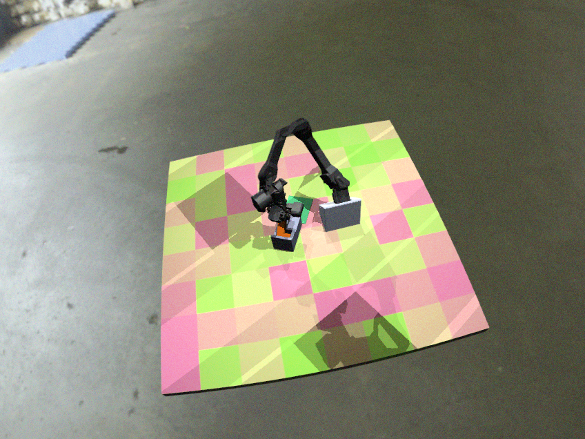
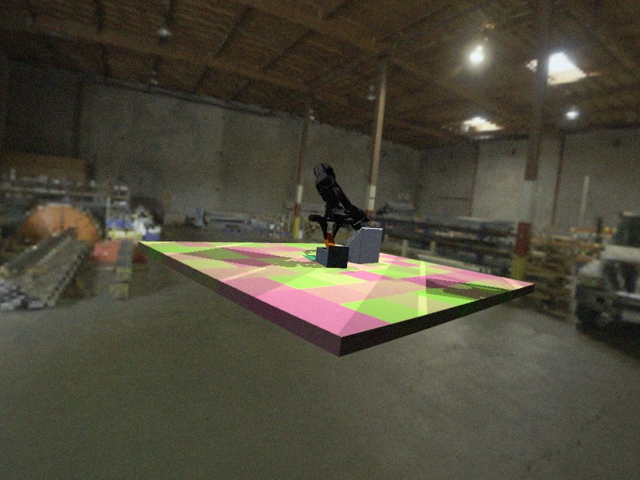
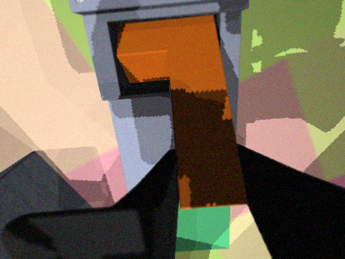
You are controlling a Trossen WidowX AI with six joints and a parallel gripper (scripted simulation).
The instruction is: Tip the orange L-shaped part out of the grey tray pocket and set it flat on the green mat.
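My gripper tip is now 12 cm to the left of the green mat, 12 cm above it and 8 cm past it. Round my gripper tip: orange L-shaped part: 4 cm to the left, 3 cm below.
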